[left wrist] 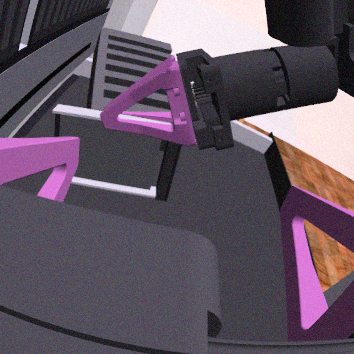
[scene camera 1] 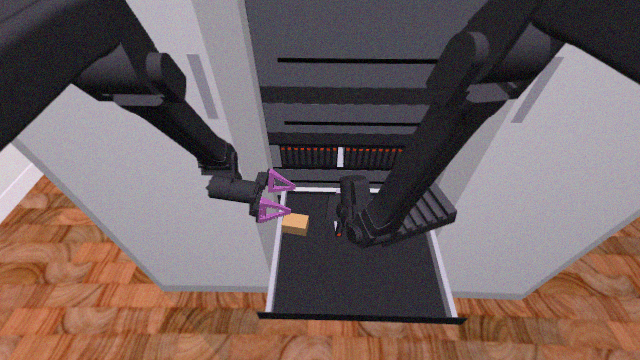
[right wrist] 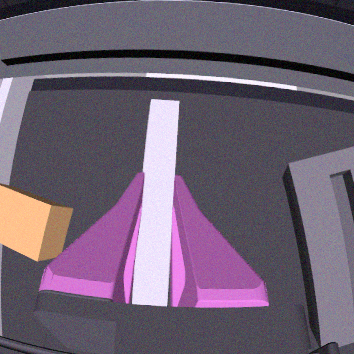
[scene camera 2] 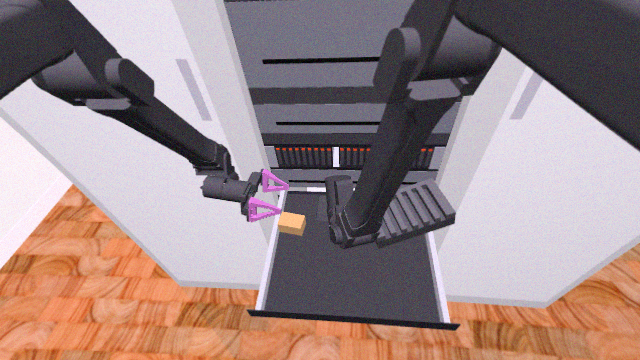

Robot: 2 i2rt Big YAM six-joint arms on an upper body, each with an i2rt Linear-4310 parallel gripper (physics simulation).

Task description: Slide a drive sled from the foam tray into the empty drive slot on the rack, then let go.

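Places are measured from the left arm's base along level axes (x ahead, y left, z up), in metres.
Pixels of known places: left gripper, fingertip midpoint: (left wrist: 185,174) (scene camera 1: 293,198) (scene camera 2: 285,198); right gripper, fingertip midpoint: (left wrist: 103,117) (scene camera 1: 340,199) (right wrist: 158,182).
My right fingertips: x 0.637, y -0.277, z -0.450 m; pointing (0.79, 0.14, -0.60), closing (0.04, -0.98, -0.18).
Behind a point stands the place of what it marks.
A dark drive sled with pale rails (scene camera 1: 338,233) @(x 0.554, y -0.273, z -0.494 m) (left wrist: 115,155) @(x 0.615, y -0.274, z -0.482 m) (right wrist: 162,145) @(x 0.656, y -0.277, z -0.450 m) is pinched between the fingers of my right gripper (left wrist: 103,117) @(x 0.637, y -0.277, z -0.450 m) (right wrist: 158,182) @(x 0.637, y -0.277, z -0.450 m), above the drawer floor. My right fingers are hidden behind the arm in both scene views. My left gripper (scene camera 1: 292,199) @(x 0.585, y -0.155, z -0.382 m) (scene camera 2: 285,199) @(x 0.585, y -0.155, z -0.382 m) (left wrist: 185,174) @(x 0.585, y -0.155, z -0.382 m) is open and empty over the drawer's left edge, apart from the sled. The slotted foam tray (scene camera 2: 447,220) @(x 0.598, y -0.577, z -0.476 m) (left wrist: 99,75) @(x 0.676, y -0.417, z -0.479 m) (right wrist: 310,210) @(x 0.633, y -0.368, z -0.489 m) lies at the drawer's right. The rack's drive row (scene camera 1: 307,157) @(x 0.727, y -0.183, z -0.375 m) (scene camera 2: 302,157) @(x 0.726, y -0.183, z -0.373 m) has orange-tipped drives and a pale upright strip (scene camera 1: 340,157) @(x 0.767, y -0.279, z -0.412 m) (scene camera 2: 336,156) @(x 0.770, y -0.276, z -0.412 m) in the middle.
A tan block (scene camera 1: 296,223) @(x 0.592, y -0.155, z -0.506 m) (scene camera 2: 292,223) @(x 0.591, y -0.156, z -0.506 m) (right wrist: 25,222) @(x 0.602, y -0.167, z -0.506 m) lies at the drawer's left, near my left fingertips. The pulled-out drawer (scene camera 1: 362,318) @(x 0.348, y -0.328, z -0.530 m) (scene camera 2: 350,320) @(x 0.348, y -0.325, z -0.535 m) has raised side walls. Pale cabinet panels (scene camera 1: 220,250) @(x 0.708, y 0.182, z -0.892 m) (scene camera 2: 500,250) @(x 0.707, y -0.856, z -0.815 m) stand on both sides.
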